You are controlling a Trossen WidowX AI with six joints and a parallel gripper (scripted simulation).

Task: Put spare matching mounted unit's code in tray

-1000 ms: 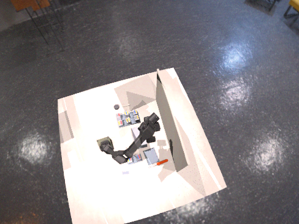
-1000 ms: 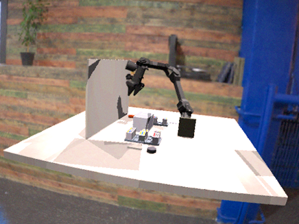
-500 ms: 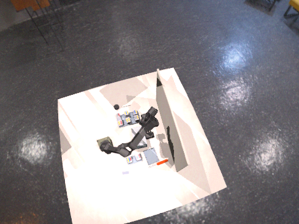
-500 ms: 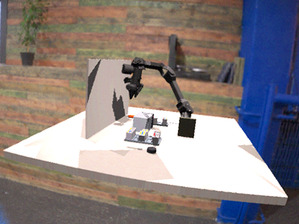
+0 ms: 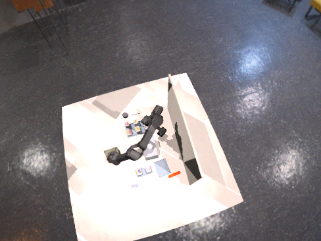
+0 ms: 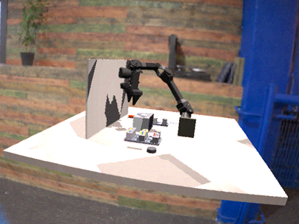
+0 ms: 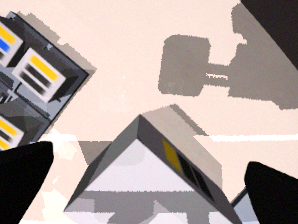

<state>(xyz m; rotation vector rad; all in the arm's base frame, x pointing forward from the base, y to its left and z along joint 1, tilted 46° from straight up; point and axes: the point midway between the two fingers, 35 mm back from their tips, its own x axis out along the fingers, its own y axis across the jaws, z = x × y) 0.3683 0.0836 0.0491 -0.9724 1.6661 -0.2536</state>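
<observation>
Now: gripper tip 30 mm past the grey spare block, 110 mm to the right of it and 140 mm above it. The rest, counted from my gripper tip: pale blue-grey square tray 50 mm behind, 250 mm to the right, 180 mm below; then tall grey upright panel 150 mm ahead, 110 mm to the right, 40 mm above; then black tape roll 160 mm behind, 310 mm to the left, 170 mm below.
</observation>
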